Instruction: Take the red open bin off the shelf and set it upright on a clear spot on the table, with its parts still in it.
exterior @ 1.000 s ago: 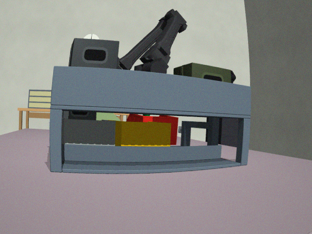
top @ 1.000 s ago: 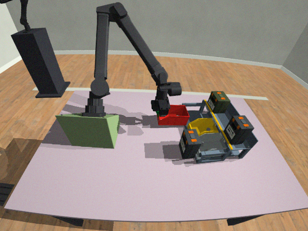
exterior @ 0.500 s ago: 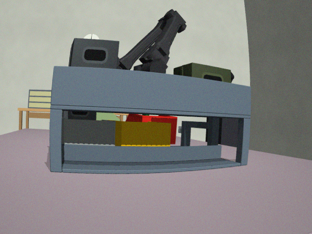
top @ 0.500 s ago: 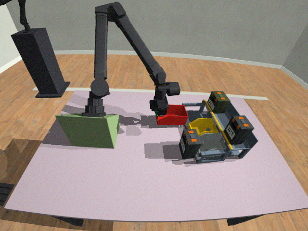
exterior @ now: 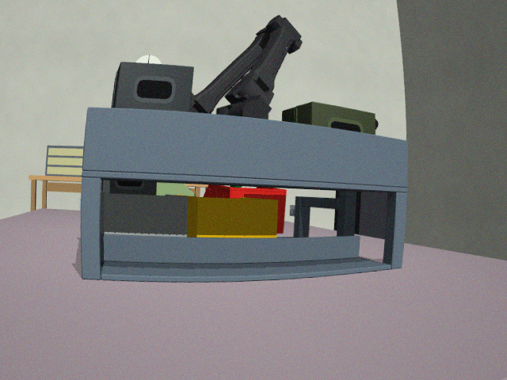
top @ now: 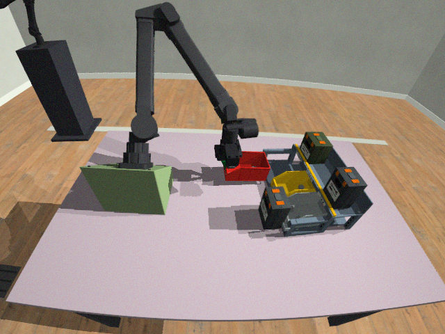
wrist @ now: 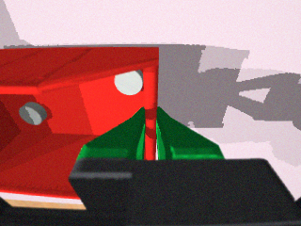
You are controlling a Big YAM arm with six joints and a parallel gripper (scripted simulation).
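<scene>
Now: hand 8 cm short of the red open bin. Round my hand: grey bin (28 cm ahead, 21 cm to the right, 2 cm below); yellow bin (28 cm ahead, 10 cm to the right, 2 cm below).
</scene>
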